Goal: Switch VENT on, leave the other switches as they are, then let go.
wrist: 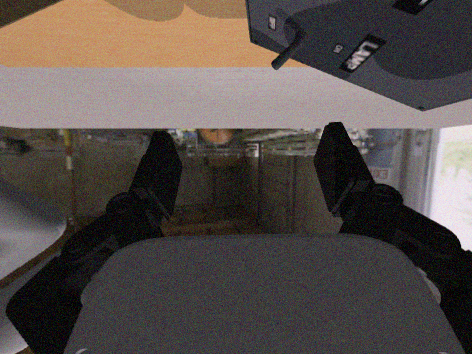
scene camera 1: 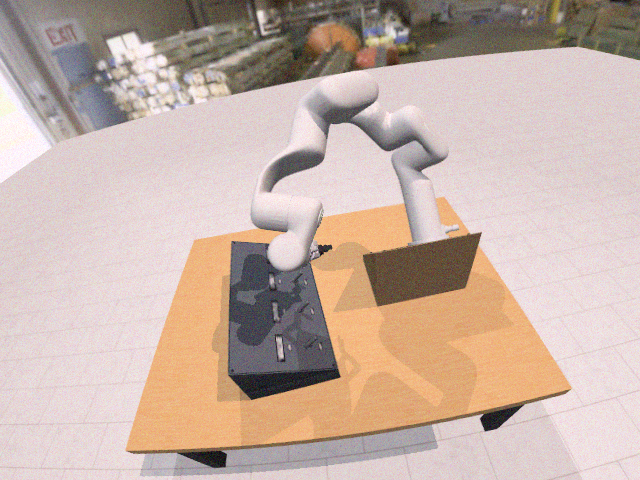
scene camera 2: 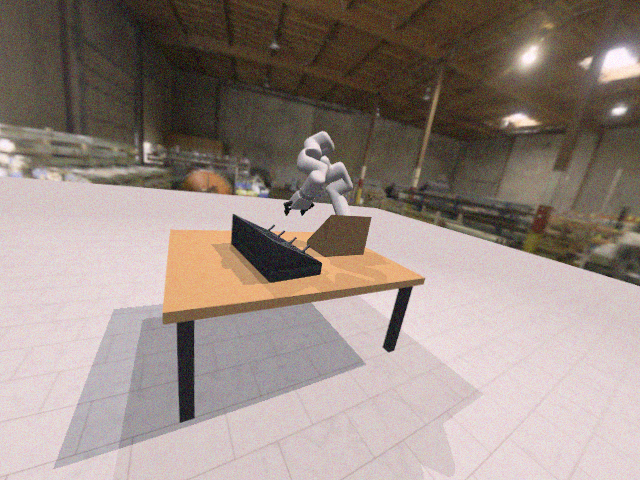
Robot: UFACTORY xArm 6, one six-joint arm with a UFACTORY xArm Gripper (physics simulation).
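The dark sloped switch panel stands on the table. Several levers stick up from it in scene camera 2. In the wrist view, one lever leans away from its small ON plate, beside a blurred label that seems to read LAMP. The VENT label is not readable in any view, so the VENT lever's state cannot be told. My gripper is open and empty. It hangs in the air above the panel's far end, tilted, touching no lever. In scene camera 1 the arm mostly hides it.
A brown upright board stands on the wooden table, between the panel and the arm's base side. The arm's wrist hangs over the panel's far end and hides part of it in scene camera 1.
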